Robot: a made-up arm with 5 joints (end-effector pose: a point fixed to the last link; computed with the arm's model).
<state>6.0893 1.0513 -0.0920 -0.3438 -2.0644</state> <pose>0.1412 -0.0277 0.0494 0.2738 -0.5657 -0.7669 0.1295</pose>
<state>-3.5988 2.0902 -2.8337 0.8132 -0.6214</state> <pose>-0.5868 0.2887 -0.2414 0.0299 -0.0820 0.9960 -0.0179</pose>
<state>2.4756 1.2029 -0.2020 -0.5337 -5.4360</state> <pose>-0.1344 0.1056 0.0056 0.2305 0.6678 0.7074 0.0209</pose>
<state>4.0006 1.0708 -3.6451 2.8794 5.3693</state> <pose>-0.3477 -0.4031 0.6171 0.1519 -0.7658 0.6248 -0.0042</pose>
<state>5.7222 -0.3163 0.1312 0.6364 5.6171</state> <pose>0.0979 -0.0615 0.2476 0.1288 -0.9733 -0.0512 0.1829</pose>
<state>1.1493 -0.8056 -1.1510 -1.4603 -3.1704</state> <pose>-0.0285 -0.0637 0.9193 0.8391 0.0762 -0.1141 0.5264</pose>
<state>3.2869 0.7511 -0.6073 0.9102 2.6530</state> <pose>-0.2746 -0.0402 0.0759 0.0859 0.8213 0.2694 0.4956</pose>
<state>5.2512 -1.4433 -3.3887 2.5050 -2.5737</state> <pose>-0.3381 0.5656 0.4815 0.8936 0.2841 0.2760 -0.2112</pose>
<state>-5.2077 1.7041 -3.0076 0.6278 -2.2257</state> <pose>0.4033 0.7465 0.1544 0.1803 -0.0752 0.9405 0.2781</pose>
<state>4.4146 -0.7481 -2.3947 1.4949 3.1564</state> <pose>0.0488 0.1591 1.0805 0.4405 0.5493 0.3997 -0.5869</pose>
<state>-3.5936 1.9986 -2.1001 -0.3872 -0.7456</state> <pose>-0.5035 0.2445 -0.2766 0.1998 0.1419 -0.9599 -0.1364</pose>
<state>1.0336 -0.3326 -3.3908 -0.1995 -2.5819</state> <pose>-0.2299 -0.3860 0.9569 0.6464 0.0894 -0.3702 0.6611</pose>
